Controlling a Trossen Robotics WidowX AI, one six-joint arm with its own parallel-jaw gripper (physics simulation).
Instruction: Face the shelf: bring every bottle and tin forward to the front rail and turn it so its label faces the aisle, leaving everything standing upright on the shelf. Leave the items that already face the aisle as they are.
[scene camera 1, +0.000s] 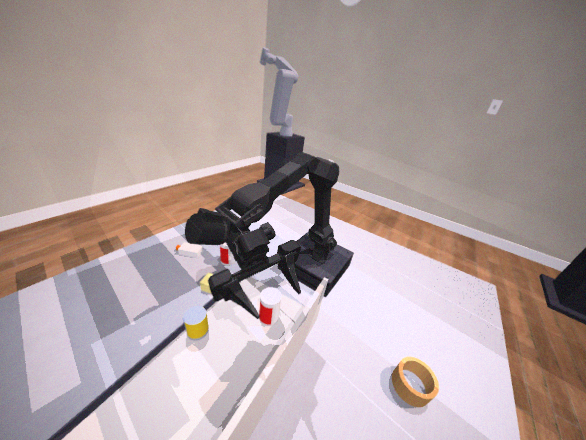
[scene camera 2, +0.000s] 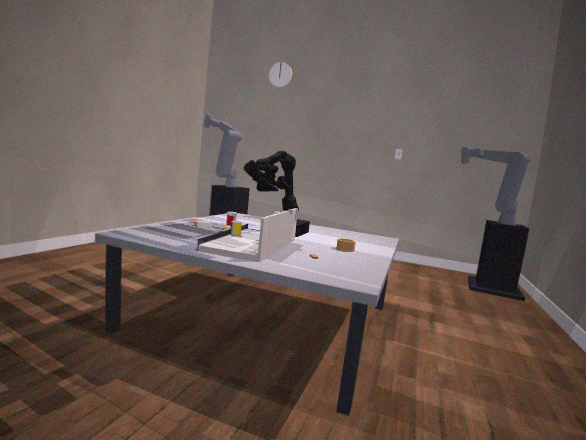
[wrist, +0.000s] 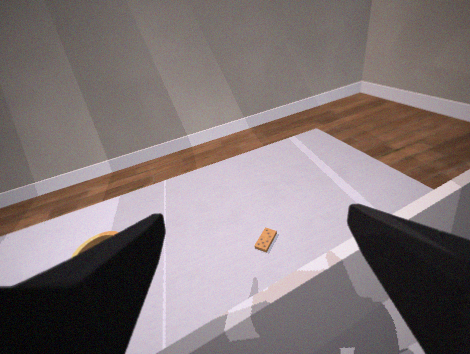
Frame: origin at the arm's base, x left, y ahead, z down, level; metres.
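Where they show: gripper, fingertip midpoint: (scene camera 1: 280, 305) (scene camera 2: 284, 189) (wrist: 255, 217); arm's base, link origin: (scene camera 1: 319, 255).
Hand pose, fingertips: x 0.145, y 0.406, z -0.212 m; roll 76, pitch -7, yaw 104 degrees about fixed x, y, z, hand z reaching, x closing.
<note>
Each offset is from my fingertips to the top centre of the thing. "pt": to the spot under its first point.
The shelf has a pale back panel (scene camera 1: 272, 372) (scene camera 2: 278, 234) (wrist: 295, 280) and a dark front rail {pt dx -0.220, dy +0.231, dz +0.240 m} (scene camera 1: 125, 376) (scene camera 2: 212, 239). A yellow-labelled tin {dx -0.220, dy +0.061, dz +0.190 m} (scene camera 1: 196, 326) (scene camera 2: 236, 228) stands upright close beside the rail. A white tin with a red label {pt dx -0.099, dy -0.080, dz +0.205 m} (scene camera 1: 267, 314) stands upright deeper on the shelf, near the arm's base; its red patch shows toward scene camera 1. My gripper (scene camera 1: 279, 305) (wrist: 255, 217) is open and empty, pointing across the back panel; its fingertips overlap the red-labelled tin's surroundings in scene camera 1. Their exact height above it is unclear. The tins do not show in the wrist view.
Beyond the rail are another red-and-white tin {dx -0.420, dy -0.182, dz +0.187 m} (scene camera 1: 224, 255) (scene camera 2: 230, 219), a pale yellow block {dx -0.349, dy -0.060, dz +0.248 m} (scene camera 1: 206, 283) and a white bottle with an orange cap {dx -0.564, dy -0.096, dz +0.258 m} (scene camera 1: 190, 250), lying down. Behind the back panel lie an orange ring {dx +0.277, dy -0.237, dz +0.236 m} (scene camera 1: 398, 384) (scene camera 2: 345, 245) and a domino {dx +0.217, dy +0.061, dz +0.278 m} (scene camera 2: 314, 256) (wrist: 266, 240).
</note>
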